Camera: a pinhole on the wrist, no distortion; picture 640 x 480 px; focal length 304.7 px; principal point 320.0 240.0 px. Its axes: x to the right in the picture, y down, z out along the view. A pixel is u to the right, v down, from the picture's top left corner.
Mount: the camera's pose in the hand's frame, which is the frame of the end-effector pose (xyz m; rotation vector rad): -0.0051 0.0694 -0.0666 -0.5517 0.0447 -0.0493
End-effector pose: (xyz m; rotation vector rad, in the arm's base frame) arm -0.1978 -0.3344 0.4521 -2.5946 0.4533 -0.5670
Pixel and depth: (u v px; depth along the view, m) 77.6 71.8 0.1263
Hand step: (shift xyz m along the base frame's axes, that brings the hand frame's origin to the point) -0.0678 -0.0013 -0.1369
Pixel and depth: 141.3 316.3 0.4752
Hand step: -0.1824 -0.1693 -0.5212
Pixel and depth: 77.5 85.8 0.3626
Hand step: -0.1079 0.1309 -0.4286
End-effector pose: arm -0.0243 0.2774 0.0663 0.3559 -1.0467 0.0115
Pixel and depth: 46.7 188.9 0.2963
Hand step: -0.3494 0.1626 -0.0625
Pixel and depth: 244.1 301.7 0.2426
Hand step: -0.1659 0.2018 0.0776
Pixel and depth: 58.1 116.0 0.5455
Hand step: -0.7075 0.0990 -0.0906
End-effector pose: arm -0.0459 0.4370 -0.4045 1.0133 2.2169 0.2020
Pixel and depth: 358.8 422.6 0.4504
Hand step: 0.3953 0.4025 0.0353
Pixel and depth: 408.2 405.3 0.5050
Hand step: 0.3957 0.4810 -0.0334
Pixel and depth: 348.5 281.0 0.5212
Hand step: 0.4258 0.2815 -0.1363
